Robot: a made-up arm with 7 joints. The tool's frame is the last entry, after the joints.
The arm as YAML. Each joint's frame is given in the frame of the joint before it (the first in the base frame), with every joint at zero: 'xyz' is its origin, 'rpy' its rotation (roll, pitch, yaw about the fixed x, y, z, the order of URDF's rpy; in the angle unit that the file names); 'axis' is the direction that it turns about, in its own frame. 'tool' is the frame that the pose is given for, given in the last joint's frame.
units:
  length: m
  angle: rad
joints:
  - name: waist
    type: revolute
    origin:
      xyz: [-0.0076, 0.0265, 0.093]
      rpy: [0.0, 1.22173, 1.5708]
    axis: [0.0, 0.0, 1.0]
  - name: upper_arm
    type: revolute
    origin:
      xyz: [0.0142, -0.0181, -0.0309]
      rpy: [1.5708, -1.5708, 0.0]
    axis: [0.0, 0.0, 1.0]
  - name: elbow
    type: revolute
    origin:
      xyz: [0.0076, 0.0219, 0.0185]
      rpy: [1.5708, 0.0, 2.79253]
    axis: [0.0, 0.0, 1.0]
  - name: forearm
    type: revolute
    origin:
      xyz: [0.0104, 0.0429, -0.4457]
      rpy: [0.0, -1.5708, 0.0]
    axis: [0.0, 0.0, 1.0]
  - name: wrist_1
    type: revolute
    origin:
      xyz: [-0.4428, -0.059, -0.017]
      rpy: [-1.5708, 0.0, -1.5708]
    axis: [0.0, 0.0, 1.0]
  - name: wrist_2
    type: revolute
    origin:
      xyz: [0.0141, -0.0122, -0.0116]
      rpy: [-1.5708, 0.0, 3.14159]
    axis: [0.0, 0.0, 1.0]
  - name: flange
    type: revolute
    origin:
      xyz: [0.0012, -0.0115, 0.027]
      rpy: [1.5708, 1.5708, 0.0]
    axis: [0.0, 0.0, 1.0]
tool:
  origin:
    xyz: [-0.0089, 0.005, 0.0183]
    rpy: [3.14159, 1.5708, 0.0]
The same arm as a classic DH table. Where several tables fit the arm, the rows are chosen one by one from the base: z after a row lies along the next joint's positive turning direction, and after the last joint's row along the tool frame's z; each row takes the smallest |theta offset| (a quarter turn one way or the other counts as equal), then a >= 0, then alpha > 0; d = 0 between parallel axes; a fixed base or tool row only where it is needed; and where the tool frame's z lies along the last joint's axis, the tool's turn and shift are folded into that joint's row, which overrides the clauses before.
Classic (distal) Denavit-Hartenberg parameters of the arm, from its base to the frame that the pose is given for. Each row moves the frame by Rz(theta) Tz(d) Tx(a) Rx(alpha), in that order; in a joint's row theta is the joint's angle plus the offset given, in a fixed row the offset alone. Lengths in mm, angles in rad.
base (fixed): d 83.4, theta0 0, a -7.6, alpha -1.2218
waist: d -2.7, theta0 1.5708, a 14.2, alpha 1.5708
upper_arm: d 36.6, theta0 1.2218, a -0.3, alpha -1.5708
elbow: d -422.5, theta0 -1.5708, a 42.9, alpha -1.5708
forearm: d -27.4, theta0 0, a -59, alpha 1.5708
wrist_1: d -454.4, theta0 0, a -14.1, alpha -1.5708
wrist_2: d 39.2, theta0 0, a 1.2, alpha 1.5708
flange: d 29.8, theta0 0, a 5, alpha -1.5708
tool (fixed): d 8.9, theta0 1.5708, a 0, alpha 0

